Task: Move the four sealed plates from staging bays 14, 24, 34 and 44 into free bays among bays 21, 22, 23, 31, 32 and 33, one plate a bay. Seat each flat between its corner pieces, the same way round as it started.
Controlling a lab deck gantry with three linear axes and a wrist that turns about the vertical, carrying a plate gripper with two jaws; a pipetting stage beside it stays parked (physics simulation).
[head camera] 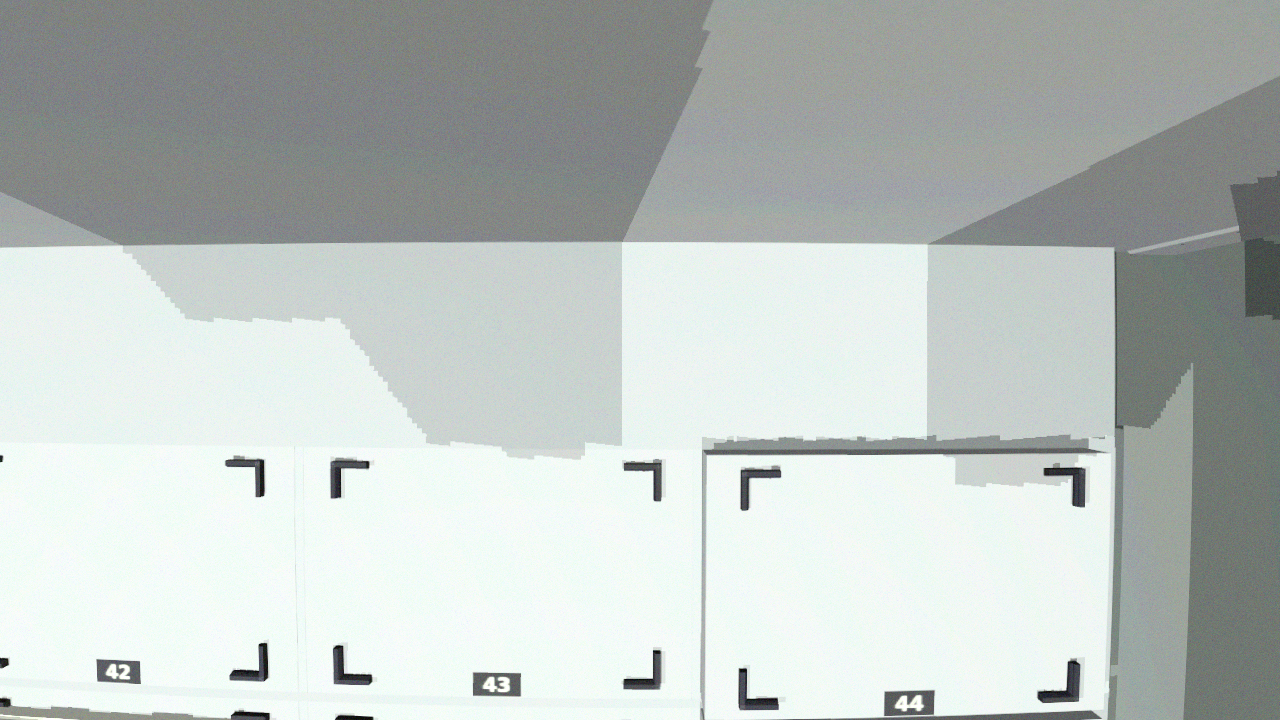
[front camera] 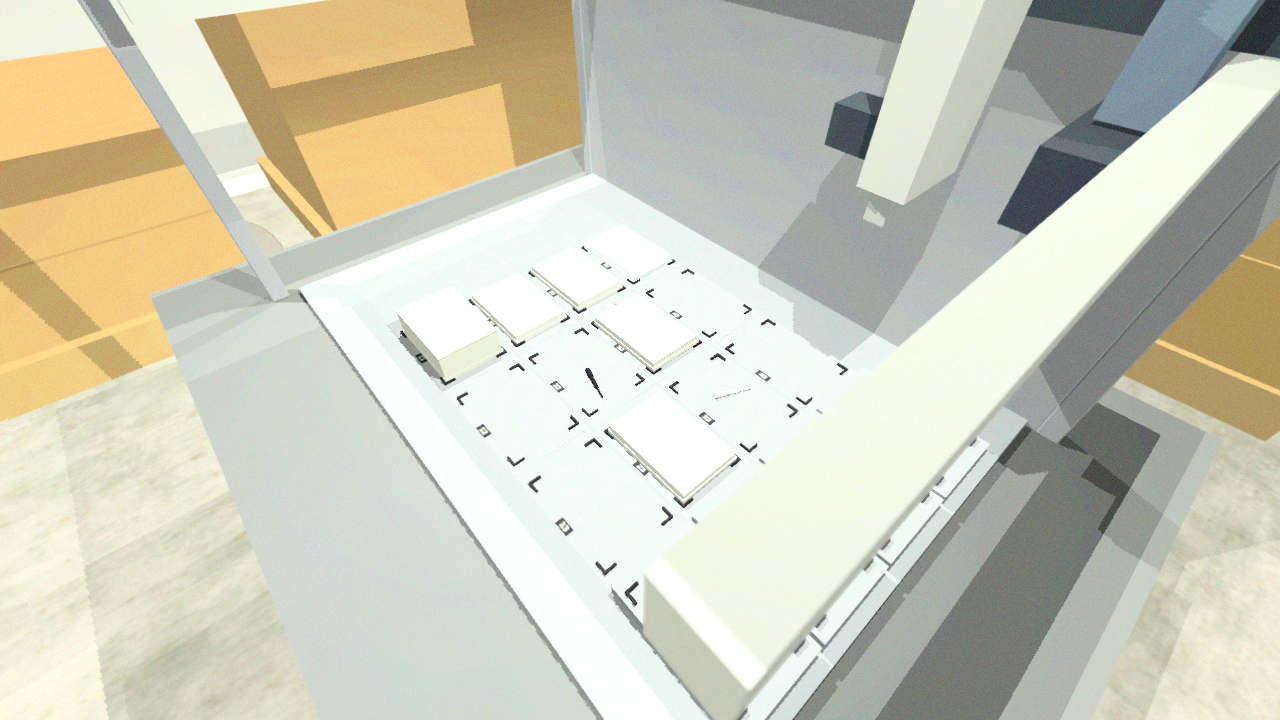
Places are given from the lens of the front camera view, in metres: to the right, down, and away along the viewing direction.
tall pale box (front camera: 452,335): -0.24, -0.03, 0.70
